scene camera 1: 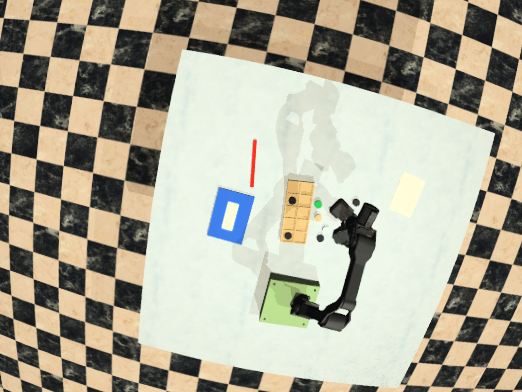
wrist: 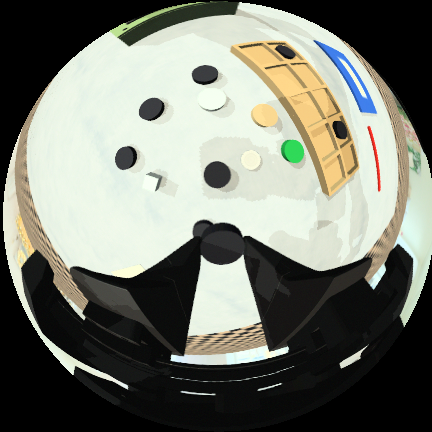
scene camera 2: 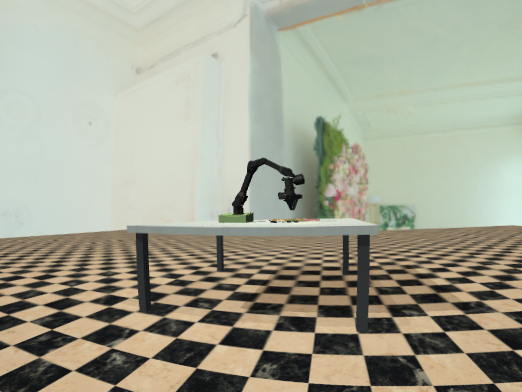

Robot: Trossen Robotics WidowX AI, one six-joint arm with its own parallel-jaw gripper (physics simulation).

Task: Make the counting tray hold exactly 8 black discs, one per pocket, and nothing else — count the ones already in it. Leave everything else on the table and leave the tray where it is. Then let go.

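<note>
The tan counting tray [scene camera 1: 305, 200] [wrist: 320, 136] holds two black discs. One disc [scene camera 1: 292, 200] [wrist: 340, 130] sits near its far end, the other [scene camera 1: 288, 235] [wrist: 285, 51] in the corner pocket nearest the green base. My gripper [scene camera 2: 293, 208] [wrist: 221, 241] is shut on a black disc [wrist: 222, 250], held well above the table beside the tray. Several loose black discs lie on the table in the wrist view: one [wrist: 217, 174], another [wrist: 204, 74], others [wrist: 151, 109] [wrist: 125, 158], and one [wrist: 202, 228] partly hidden behind the held disc.
A white disc [wrist: 211, 99], tan disc [wrist: 264, 115], cream disc [wrist: 251, 160], green disc [scene camera 1: 318, 204] [wrist: 292, 151] and pale cube [wrist: 151, 182] lie nearby. A blue frame [scene camera 1: 217, 212] and red rod [scene camera 1: 253, 163] lie beyond the tray; a cream sheet [scene camera 1: 407, 195] lies at the right.
</note>
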